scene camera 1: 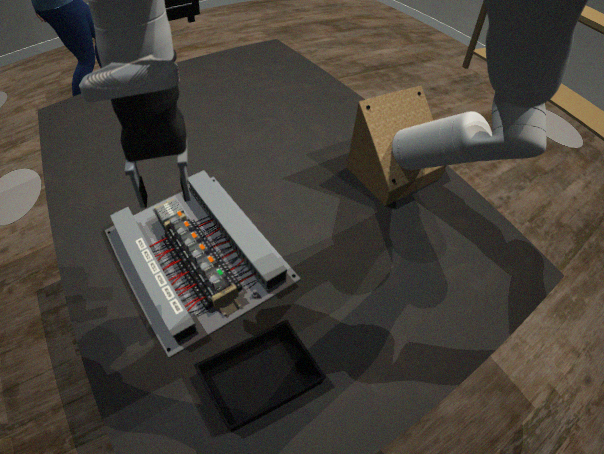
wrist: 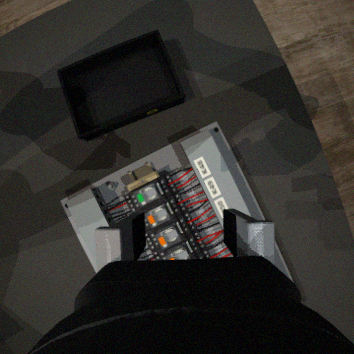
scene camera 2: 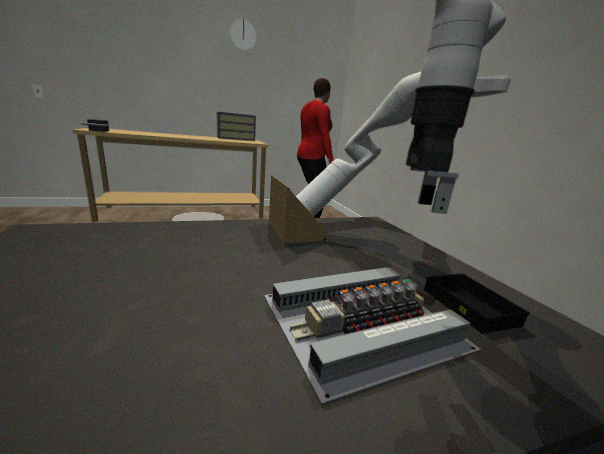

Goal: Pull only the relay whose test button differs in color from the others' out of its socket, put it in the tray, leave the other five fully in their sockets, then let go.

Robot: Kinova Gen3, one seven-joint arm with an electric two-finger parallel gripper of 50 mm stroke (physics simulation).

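Seen in the pictures: gripper, between the fingertips: (scene camera 1: 165,198) (wrist: 183,227) (scene camera 2: 431,208); arm's base, origin of its link: (scene camera 1: 408,149) (scene camera 2: 303,207).
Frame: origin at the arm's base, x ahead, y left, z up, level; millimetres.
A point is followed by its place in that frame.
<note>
The relay with the green test button (scene camera 1: 217,277) @(x 466, y 135, z -24 mm) (scene camera 2: 409,289) @(x 481, y 122, z -31 mm) (wrist: 149,194) @(x 472, y 128, z -24 mm) sits upright in its socket at the row's end nearest the tray. The other relays (scene camera 1: 202,248) @(x 473, y 72, z -23 mm) (scene camera 2: 372,296) (wrist: 168,235) @(x 482, y 73, z -24 mm) have orange buttons and stand in their sockets in the same row. My gripper (scene camera 1: 164,200) @(x 508, y 106, z 145 mm) (scene camera 2: 433,206) @(x 508, y 106, z 145 mm) (wrist: 183,227) @(x 508, y 106, z 145 mm) is open and empty, pointing down high above the panel. In the wrist view the green-button relay lies beyond the fingertips, left of their middle; the body of the gripper hides the row's far end. The black tray (scene camera 1: 280,402) @(x 451, y 350, z -57 mm) (scene camera 2: 492,322) @(x 545, y 268, z -69 mm) (wrist: 122,120) @(x 455, y 237, z -58 mm) is empty.
Two raised grey wire ducts (scene camera 1: 150,280) @(x 576, y 83, z -50 mm) (scene camera 1: 237,227) @(x 397, y 31, z -49 mm) flank the relay row, with red and black wires between. A beige end bracket (scene camera 1: 224,296) @(x 464, y 153, z -57 mm) (wrist: 143,181) @(x 465, y 147, z -52 mm) stands beside the green-button relay. A wooden wedge (scene camera 1: 372,150) @(x 90, y -13, z 8 mm) (scene camera 2: 284,215) @(x 95, y -79, z 0 mm) carries the arm's base.
</note>
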